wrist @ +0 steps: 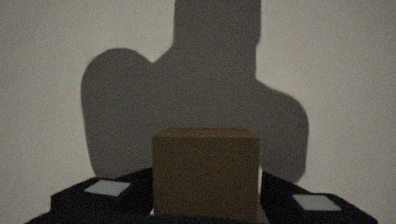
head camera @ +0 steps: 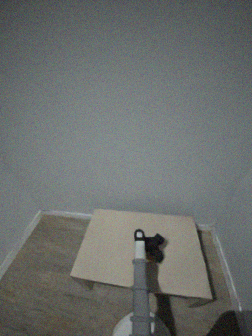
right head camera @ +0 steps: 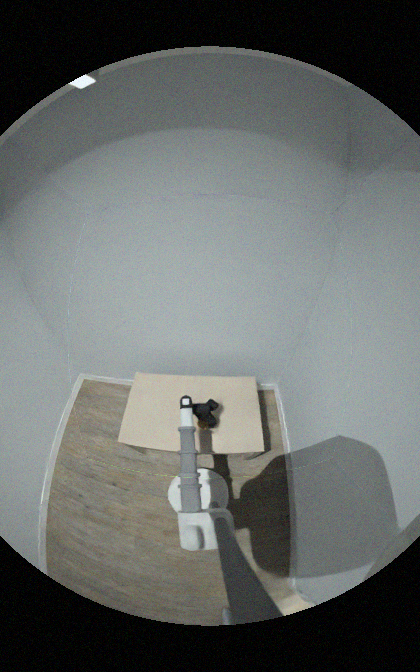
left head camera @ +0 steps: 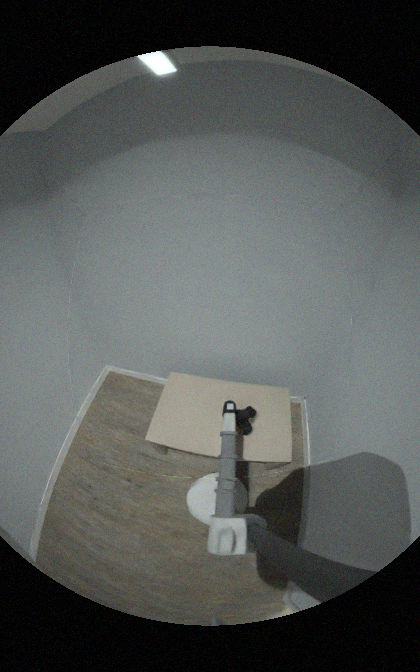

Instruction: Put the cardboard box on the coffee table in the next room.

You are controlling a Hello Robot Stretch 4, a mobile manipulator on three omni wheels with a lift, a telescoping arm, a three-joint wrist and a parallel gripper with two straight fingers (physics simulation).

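Places are measured from the robot's base along level axes (x right, y ahead, z up), in metres.
Pixels of known places: gripper, fingertip midpoint: (wrist: 211, 183) (head camera: 152, 256).
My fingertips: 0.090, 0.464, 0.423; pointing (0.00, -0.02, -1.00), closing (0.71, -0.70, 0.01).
Note:
Behind a point stands the place of what it marks, as x, y, z.
The brown cardboard box (wrist: 206, 175) @(0.104, 0.483, 0.472) is upright between the gripper's fingers, over the pale coffee table (head camera: 110, 240) @(-0.225, 0.575, 0.423) (left head camera: 187, 415) (right head camera: 150, 415) (wrist: 345, 100) @(0.215, 0.442, 0.422). A small brown part of the box (right head camera: 203, 425) shows under the gripper in the right head view. The gripper (head camera: 157, 248) (left head camera: 246, 421) (right head camera: 207, 415) is black, low over the table's middle, and open, with a narrow light gap along the box's right side in the wrist view. The box's foot is hidden, so its contact with the table top does not show clearly.
Grey walls (head camera: 125, 125) @(-0.065, 0.981, 1.184) stand close behind the table and on both sides. The telescoping arm (head camera: 140, 285) @(0.000, 0.232, 0.768) (left head camera: 228, 465) (right head camera: 188, 455) reaches over the table's front edge. The robot's white round base (left head camera: 201, 499) (right head camera: 215, 492) is on the wood floor in front of the table.

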